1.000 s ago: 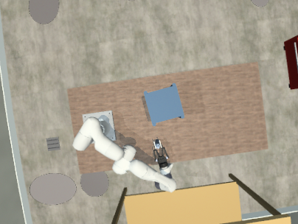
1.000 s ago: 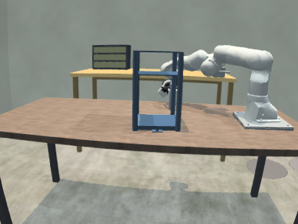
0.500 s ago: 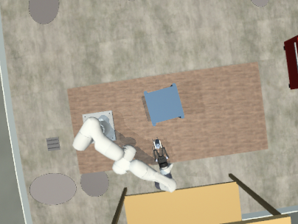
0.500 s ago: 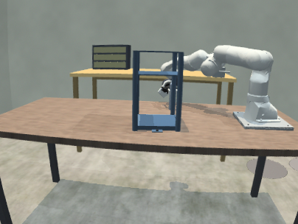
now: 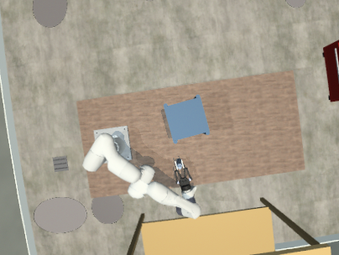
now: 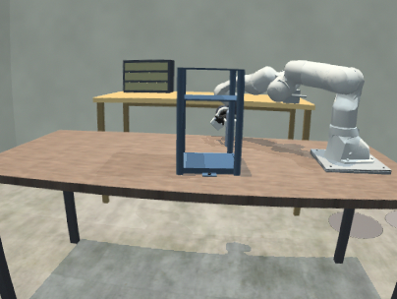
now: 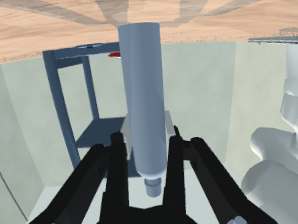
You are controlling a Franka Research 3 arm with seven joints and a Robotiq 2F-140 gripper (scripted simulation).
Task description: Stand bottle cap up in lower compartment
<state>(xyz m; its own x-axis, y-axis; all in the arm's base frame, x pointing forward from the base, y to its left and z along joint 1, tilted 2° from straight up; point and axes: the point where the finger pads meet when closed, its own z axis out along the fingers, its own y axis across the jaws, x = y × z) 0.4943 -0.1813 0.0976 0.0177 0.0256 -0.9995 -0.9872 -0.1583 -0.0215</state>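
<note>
The shelving unit lies 330 mm to the left of my hand, 70 mm ahead of it and 70 mm above it.
</note>
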